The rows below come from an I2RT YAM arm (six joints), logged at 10 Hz.
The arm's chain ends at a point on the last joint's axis. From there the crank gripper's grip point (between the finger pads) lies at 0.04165 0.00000 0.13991 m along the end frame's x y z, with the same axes.
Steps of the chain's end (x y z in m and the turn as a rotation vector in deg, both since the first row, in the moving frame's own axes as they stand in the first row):
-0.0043, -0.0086, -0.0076, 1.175, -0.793, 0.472
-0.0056, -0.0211, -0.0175, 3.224, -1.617, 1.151
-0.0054, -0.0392, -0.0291, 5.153, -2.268, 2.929
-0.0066, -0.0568, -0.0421, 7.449, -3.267, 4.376
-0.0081, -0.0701, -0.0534, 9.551, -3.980, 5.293
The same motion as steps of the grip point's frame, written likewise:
-0.0062, -0.0111, -0.0071, 1.175, -0.793, 0.472
-0.0095, -0.0282, -0.0166, 3.224, -1.617, 1.151
-0.0107, -0.0498, -0.0280, 5.153, -2.268, 2.929
-0.0140, -0.0722, -0.0409, 7.449, -3.267, 4.376
-0.0170, -0.0901, -0.0525, 9.551, -3.980, 5.293

